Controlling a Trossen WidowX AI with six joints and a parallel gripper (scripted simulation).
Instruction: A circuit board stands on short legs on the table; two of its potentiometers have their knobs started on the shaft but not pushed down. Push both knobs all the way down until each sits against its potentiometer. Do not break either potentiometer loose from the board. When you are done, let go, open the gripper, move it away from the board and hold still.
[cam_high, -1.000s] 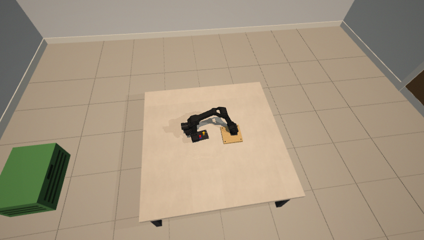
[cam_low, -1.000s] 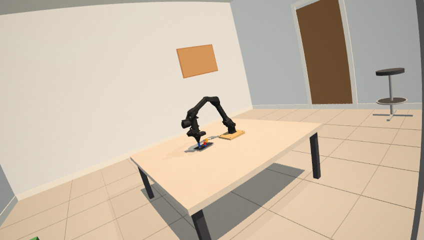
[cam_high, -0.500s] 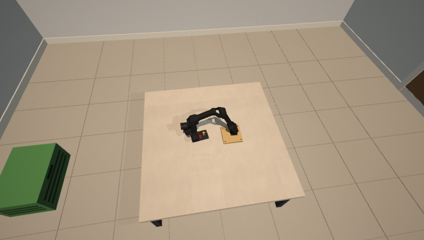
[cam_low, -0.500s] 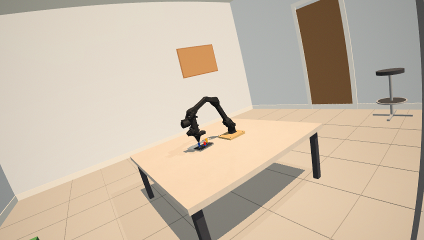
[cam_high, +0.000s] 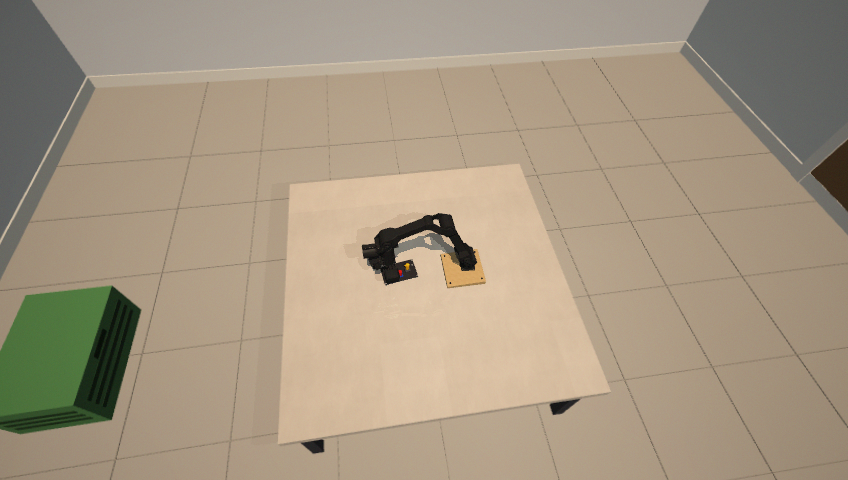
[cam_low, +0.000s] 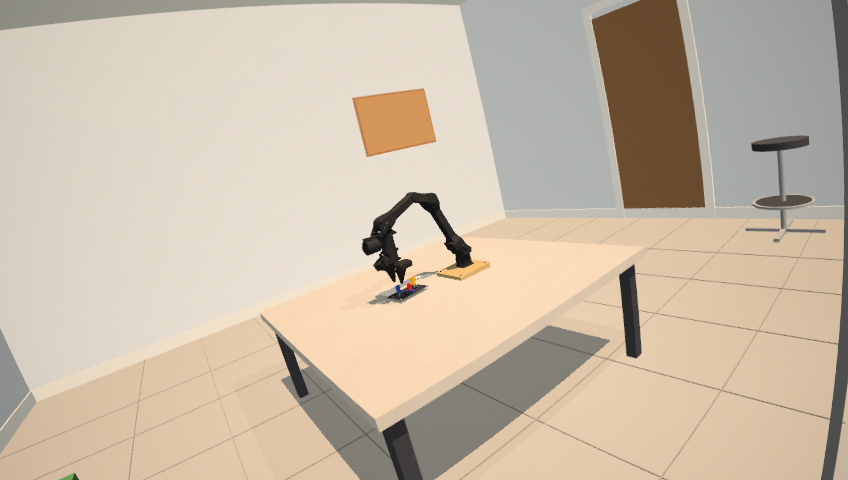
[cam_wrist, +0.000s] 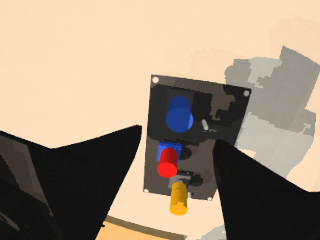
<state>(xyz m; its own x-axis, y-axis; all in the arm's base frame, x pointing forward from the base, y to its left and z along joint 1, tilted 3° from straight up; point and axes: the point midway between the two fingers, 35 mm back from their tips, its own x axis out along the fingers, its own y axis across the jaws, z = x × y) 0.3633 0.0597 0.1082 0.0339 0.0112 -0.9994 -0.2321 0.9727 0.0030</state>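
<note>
The blue knob lies 30 mm below my gripper tip and 10 mm ahead of it. The rest, counted from my gripper tip: yellow knob 80 mm behind, 40 mm to the right, 30 mm below.
</note>
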